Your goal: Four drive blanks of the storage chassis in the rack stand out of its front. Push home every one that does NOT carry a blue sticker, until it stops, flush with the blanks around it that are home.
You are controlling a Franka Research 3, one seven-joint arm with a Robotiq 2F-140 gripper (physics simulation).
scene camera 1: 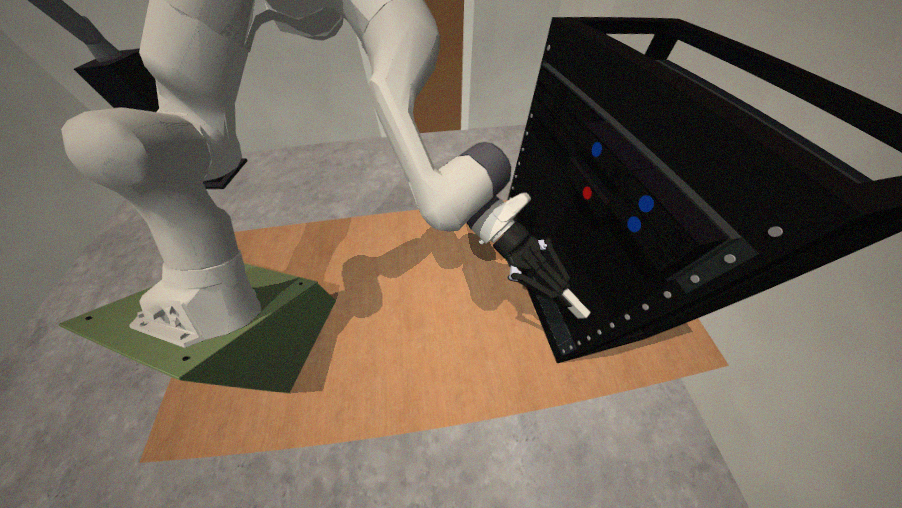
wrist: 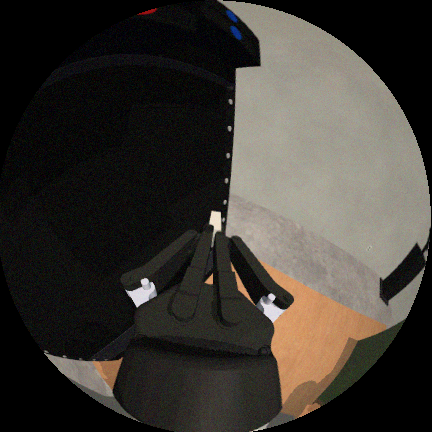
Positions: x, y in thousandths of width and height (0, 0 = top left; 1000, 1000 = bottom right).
In view: my gripper (wrist: 497, 506) and a black rack (scene camera 1: 739, 391).
The black rack also shows in the wrist view (wrist: 314, 341).
